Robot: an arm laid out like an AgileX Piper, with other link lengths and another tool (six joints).
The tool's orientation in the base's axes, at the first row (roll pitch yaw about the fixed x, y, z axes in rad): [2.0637, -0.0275, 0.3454]
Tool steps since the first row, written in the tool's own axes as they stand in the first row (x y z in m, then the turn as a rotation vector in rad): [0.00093, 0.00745, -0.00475, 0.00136, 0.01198, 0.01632]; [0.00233, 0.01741, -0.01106, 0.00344, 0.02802, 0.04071]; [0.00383, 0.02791, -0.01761, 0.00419, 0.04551, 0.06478]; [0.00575, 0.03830, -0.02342, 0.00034, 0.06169, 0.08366]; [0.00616, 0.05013, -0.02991, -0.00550, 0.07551, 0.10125]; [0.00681, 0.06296, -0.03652, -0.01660, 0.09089, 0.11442]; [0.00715, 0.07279, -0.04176, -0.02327, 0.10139, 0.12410]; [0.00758, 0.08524, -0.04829, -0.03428, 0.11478, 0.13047]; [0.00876, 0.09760, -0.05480, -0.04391, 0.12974, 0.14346]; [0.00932, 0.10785, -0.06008, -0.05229, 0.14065, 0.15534]
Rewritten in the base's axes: [0.00042, 0.00085, 0.00883, 0.00799, -0.01843, 0.00287]; [0.00115, 0.00201, 0.02063, 0.01973, -0.04511, 0.00551]; [0.00197, 0.00316, 0.03301, 0.03031, -0.07263, 0.00955]; [0.00340, 0.00389, 0.04496, 0.03477, -0.09684, 0.01476]; [0.00340, 0.00402, 0.05846, 0.03664, -0.11958, 0.01845]; [0.00372, 0.00387, 0.07291, 0.03240, -0.14117, 0.02546]; [0.00376, 0.00385, 0.08405, 0.03058, -0.15617, 0.02995]; [0.00385, 0.00373, 0.09811, 0.02404, -0.17122, 0.03842]; [0.00464, 0.00389, 0.11211, 0.02107, -0.19198, 0.04519]; [0.00493, 0.00379, 0.12365, 0.01838, -0.20956, 0.04895]
